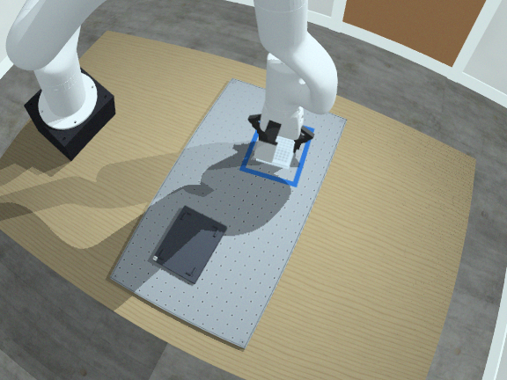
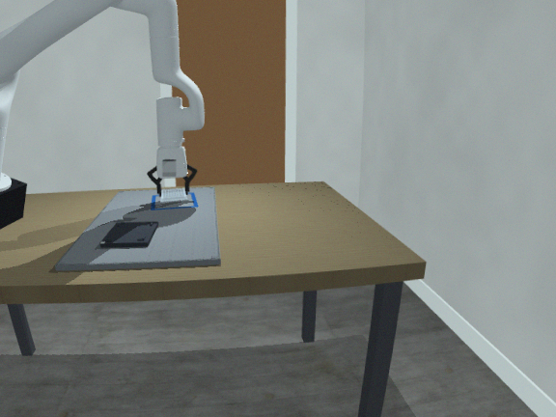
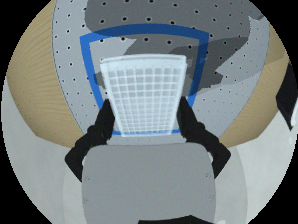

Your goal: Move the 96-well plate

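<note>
Now: hand 10 mm above the 96-well plate. The rest, counted from my hand: plate nest N1 (160 mm behind, 310 mm to the right, 20 mm below).
</note>
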